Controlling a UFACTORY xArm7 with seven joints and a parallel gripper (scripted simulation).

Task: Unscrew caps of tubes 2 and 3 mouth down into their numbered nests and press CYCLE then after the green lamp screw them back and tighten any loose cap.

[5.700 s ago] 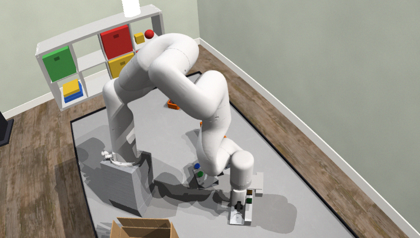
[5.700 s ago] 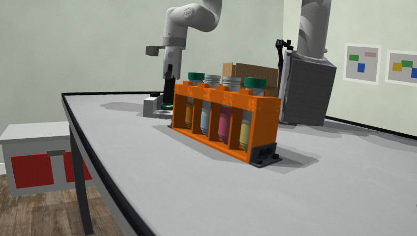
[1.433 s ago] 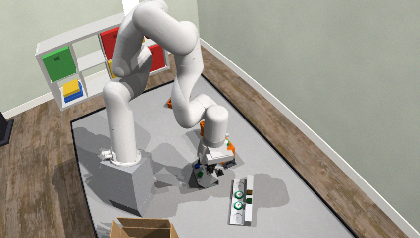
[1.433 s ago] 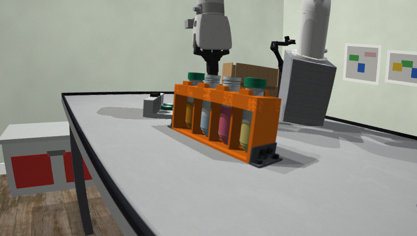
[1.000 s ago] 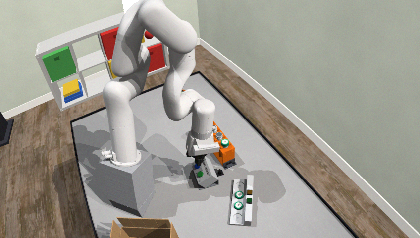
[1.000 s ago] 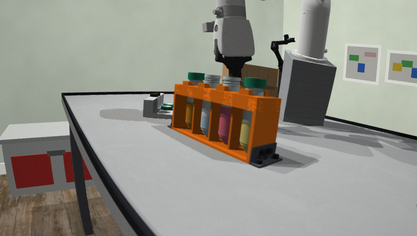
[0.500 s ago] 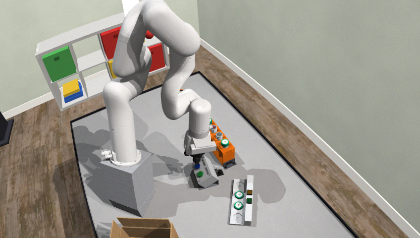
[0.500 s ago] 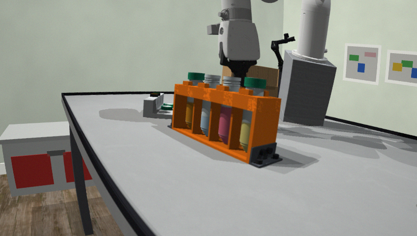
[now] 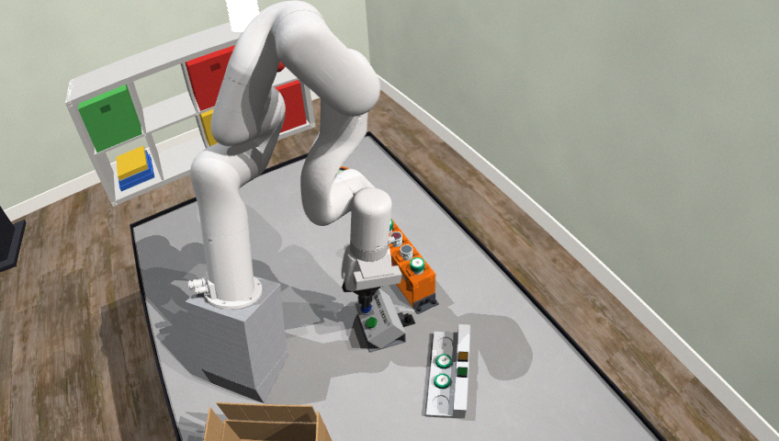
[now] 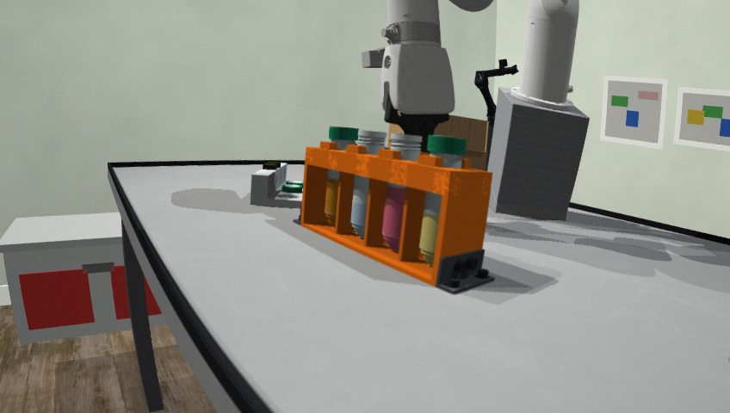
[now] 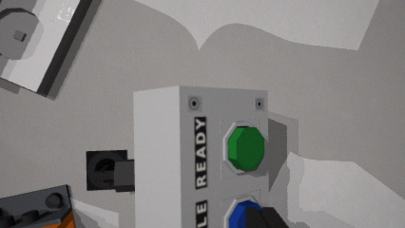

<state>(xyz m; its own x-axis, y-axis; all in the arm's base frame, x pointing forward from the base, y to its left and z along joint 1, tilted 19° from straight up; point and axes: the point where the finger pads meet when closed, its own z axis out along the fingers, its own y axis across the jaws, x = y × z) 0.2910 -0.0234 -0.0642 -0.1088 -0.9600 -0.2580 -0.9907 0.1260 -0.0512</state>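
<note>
Right now my hand is 30 mm above the blue cycle key. Round my hand: cap 4 (140 mm ahead, 30 mm to the left, 10 mm above); key housing (50 mm below, 20 mm to the right, 10 mm ahead); green ready key (40 mm to the right, 30 mm below, 10 mm behind).
</note>
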